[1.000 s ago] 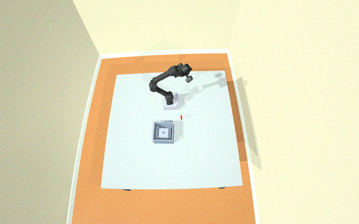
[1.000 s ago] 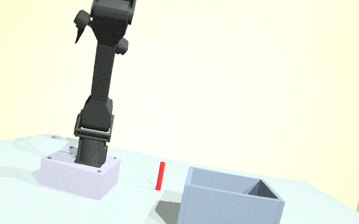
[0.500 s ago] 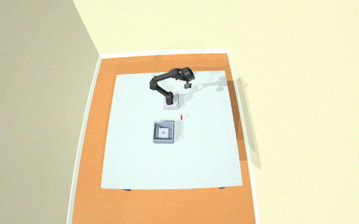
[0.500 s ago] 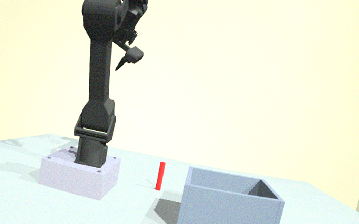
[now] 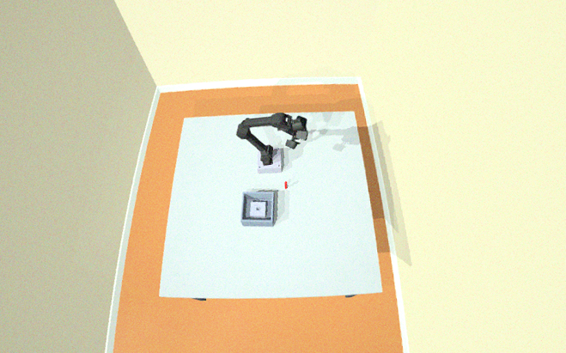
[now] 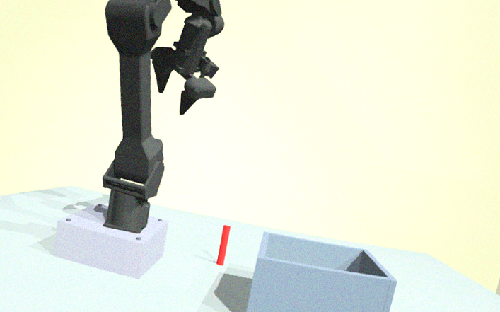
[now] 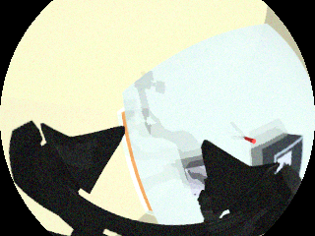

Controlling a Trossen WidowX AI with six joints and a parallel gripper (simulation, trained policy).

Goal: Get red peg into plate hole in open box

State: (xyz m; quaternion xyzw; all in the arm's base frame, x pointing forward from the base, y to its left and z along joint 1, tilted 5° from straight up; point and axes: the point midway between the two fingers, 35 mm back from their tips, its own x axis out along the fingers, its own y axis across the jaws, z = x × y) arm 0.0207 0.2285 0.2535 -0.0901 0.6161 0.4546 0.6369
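Now: the red peg 170 mm ahead of my gripper tip, 140 mm to the right of it and 270 mm below it. Also, from my gripper tip: grey box 300 mm ahead, 330 mm to the right, 280 mm below; then plate 300 mm ahead, 330 mm to the right, 260 mm below.
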